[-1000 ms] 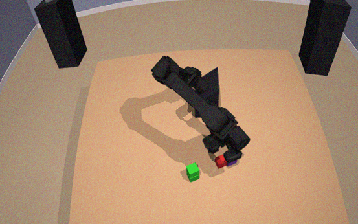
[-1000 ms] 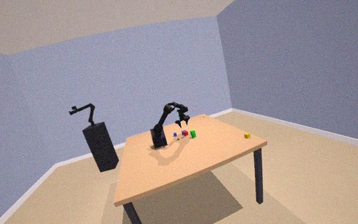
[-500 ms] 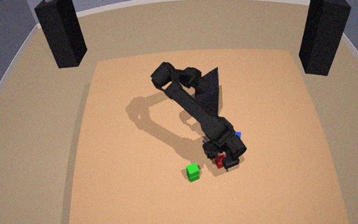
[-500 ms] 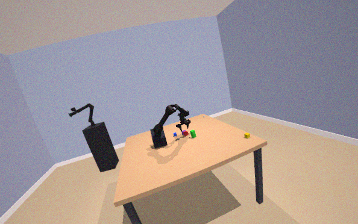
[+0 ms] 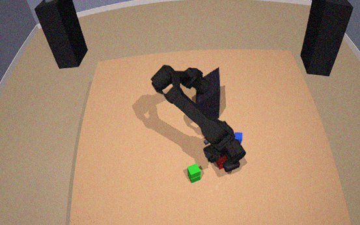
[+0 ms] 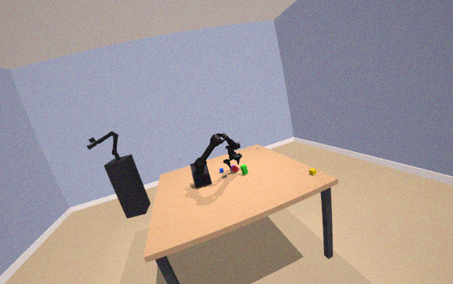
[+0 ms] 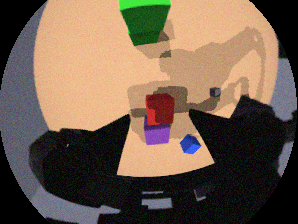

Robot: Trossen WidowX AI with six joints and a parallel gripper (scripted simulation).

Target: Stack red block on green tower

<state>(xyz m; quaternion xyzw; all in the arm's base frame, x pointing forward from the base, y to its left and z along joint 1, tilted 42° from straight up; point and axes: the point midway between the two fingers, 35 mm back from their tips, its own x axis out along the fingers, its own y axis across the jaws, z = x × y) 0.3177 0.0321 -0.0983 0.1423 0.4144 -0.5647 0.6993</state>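
Now: gripper tip 2 cm above the red block. From my gripper tip the other things lie so: blue block: 13 cm behind, 7 cm to the left, 3 cm below; purple block: 4 cm to the left, 2 cm below, 1 cm behind; yellow block: 52 cm ahead, 47 cm to the right, 3 cm below.
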